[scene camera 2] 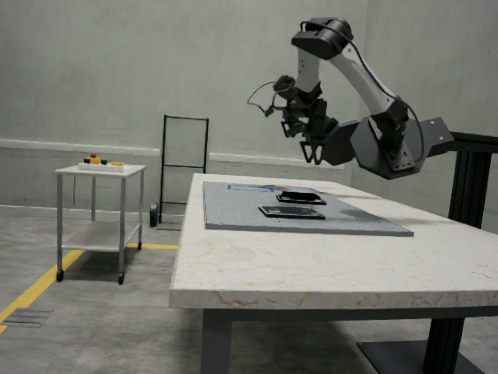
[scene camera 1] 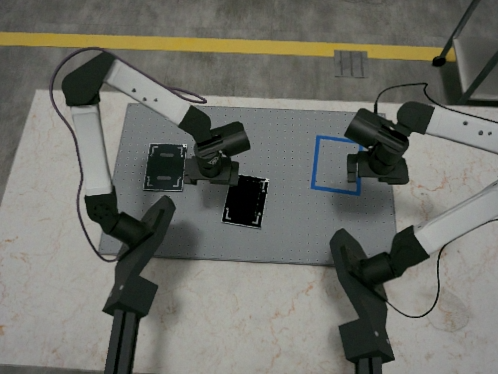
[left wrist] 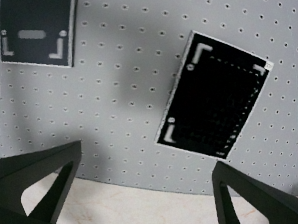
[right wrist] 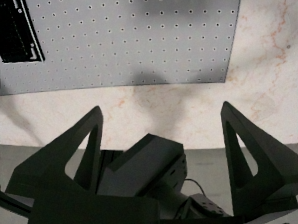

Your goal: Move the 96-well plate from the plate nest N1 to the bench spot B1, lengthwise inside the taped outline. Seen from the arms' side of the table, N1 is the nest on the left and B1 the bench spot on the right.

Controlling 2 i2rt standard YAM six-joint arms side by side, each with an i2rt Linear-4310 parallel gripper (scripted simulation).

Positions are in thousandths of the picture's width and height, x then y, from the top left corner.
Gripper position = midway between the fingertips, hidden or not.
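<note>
There's a black 96-well plate (scene camera 1: 493, 536), and the left wrist view has the plate (left wrist: 676, 440) too. You'd also find a black nest (left wrist: 750, 221). As for the grippers, the left gripper is there in both scene views and its own wrist view: that's the left gripper (scene camera 1: 429, 491), (scene camera 2: 628, 440), (left wrist: 498, 717). And the right gripper (scene camera 1: 742, 485), (right wrist: 539, 484) is there as well.
</note>
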